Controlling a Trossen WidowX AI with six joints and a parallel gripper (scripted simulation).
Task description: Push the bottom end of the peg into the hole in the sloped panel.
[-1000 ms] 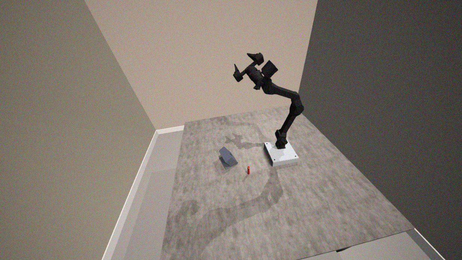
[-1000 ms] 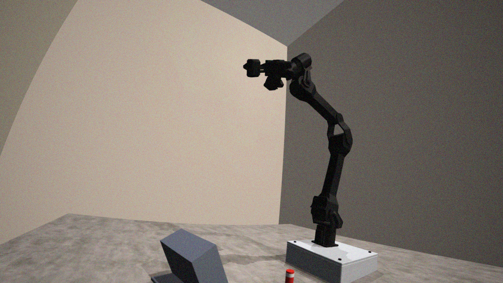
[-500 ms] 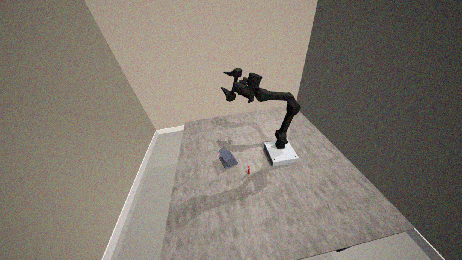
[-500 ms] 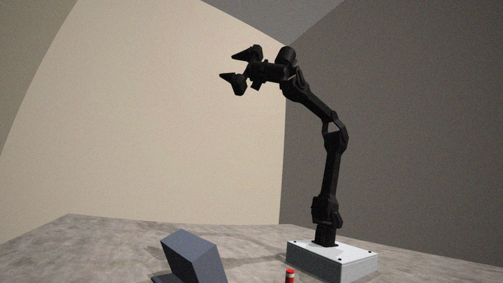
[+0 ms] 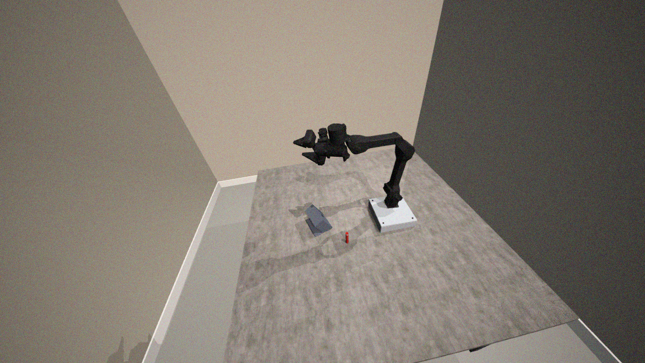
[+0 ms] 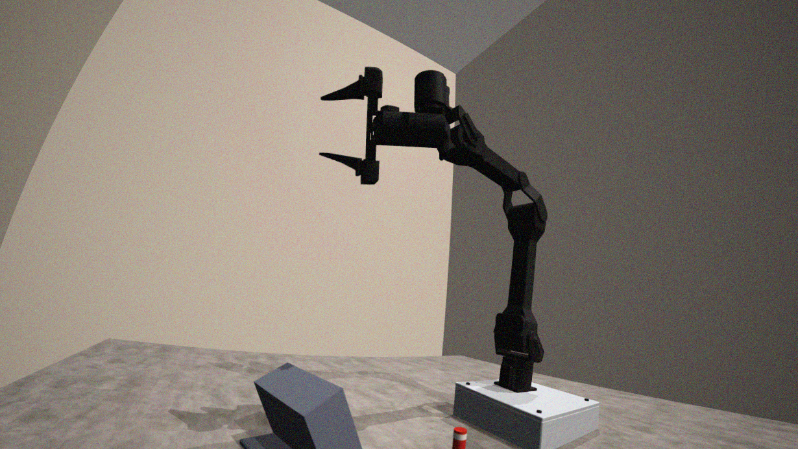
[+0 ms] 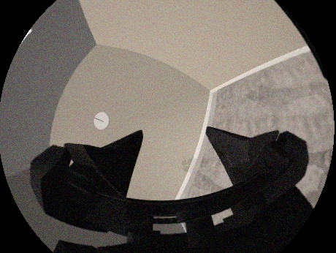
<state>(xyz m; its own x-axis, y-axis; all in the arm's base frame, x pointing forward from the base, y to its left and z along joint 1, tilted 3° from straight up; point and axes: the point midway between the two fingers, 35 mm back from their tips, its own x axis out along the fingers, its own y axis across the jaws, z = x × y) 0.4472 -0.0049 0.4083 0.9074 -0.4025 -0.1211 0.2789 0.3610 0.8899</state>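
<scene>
My gripper tip is 42 cm above the red peg, 18 cm to the right of it and 18 cm past it. Round my gripper tip: blue-grey sloped panel 44 cm below, 4 cm to the left, 4 cm behind.
</scene>
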